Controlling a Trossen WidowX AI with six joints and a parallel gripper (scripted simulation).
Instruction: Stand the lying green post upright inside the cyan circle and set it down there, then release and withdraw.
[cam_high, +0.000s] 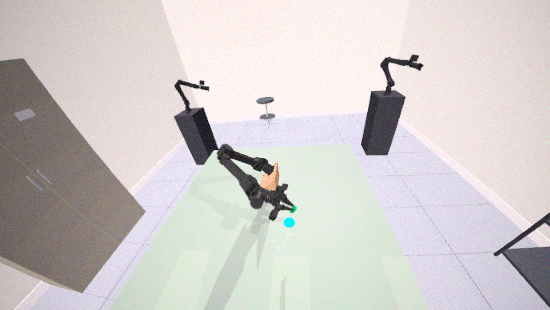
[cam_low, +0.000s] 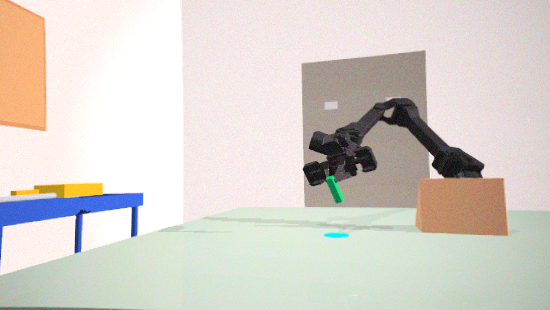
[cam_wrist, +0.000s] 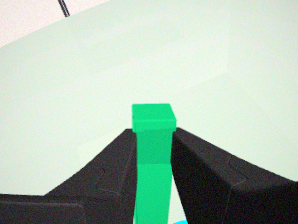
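Now: gripper tip 130 mm above the cyan circle and 30 mm to the left of it. Round my gripper tip: green post (20 mm below, 10 mm to the right, 10 mm behind).
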